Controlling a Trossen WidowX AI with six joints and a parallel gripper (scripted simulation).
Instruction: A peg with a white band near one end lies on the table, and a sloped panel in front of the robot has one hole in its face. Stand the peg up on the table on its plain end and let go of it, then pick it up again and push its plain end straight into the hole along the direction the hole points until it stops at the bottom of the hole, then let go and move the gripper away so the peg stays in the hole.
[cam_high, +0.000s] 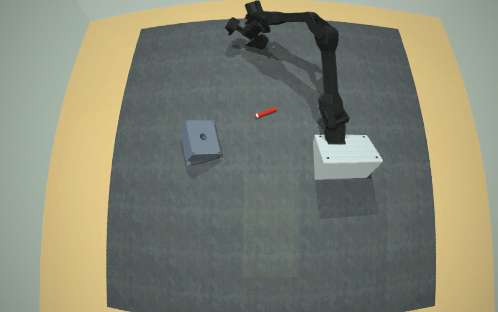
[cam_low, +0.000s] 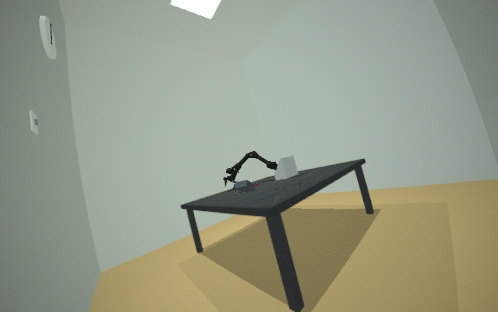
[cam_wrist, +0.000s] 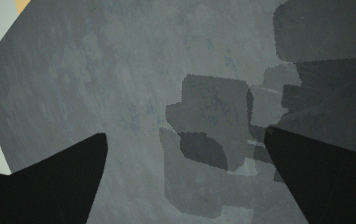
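Right now the peg is 10 cm behind my gripper tip, 35 cm to the left of it and 2 cm below it. Also, from my gripper tip: grey sloped panel: 12 cm ahead, 47 cm to the left, 1 cm above.
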